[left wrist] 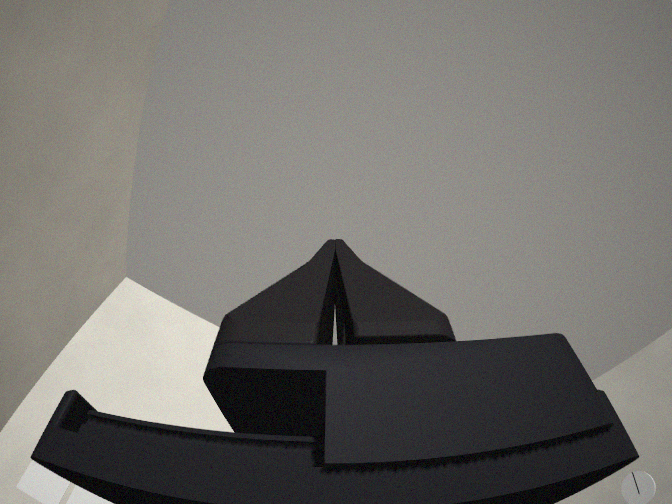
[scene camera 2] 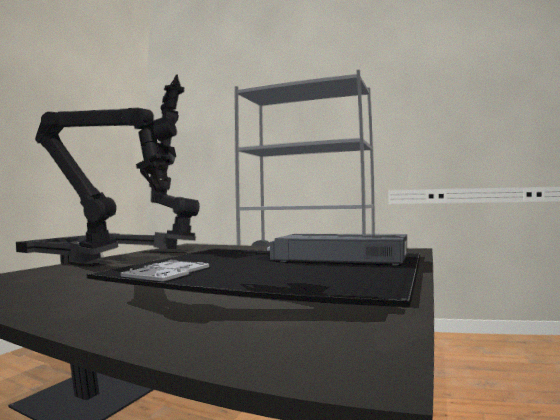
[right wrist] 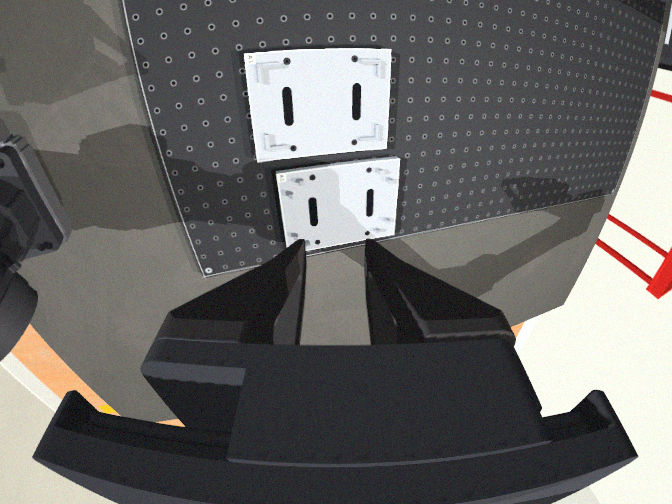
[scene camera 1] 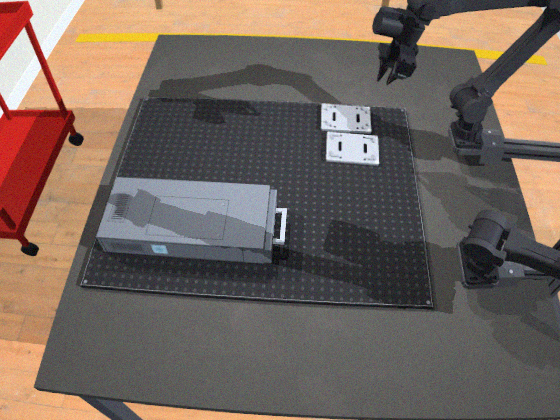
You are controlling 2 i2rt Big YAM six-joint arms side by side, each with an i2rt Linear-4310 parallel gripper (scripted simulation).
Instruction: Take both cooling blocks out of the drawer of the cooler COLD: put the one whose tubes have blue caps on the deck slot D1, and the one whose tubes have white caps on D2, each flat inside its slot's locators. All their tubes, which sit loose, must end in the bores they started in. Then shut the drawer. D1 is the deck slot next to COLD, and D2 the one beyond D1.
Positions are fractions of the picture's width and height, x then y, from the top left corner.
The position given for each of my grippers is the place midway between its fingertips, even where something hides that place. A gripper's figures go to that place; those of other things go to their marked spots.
Scene:
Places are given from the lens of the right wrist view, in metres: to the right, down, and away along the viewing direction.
my right gripper (right wrist: 0.50,0.50): 0.00, 0.00, 0.13
slot D1 (right wrist: 0.48,0.16): -0.02, -0.19, 0.31
slot D2 (right wrist: 0.51,0.38): 0.01, -0.08, 0.39
The marked spots on the slot D1 and the slot D2 are 0.14 m apart.

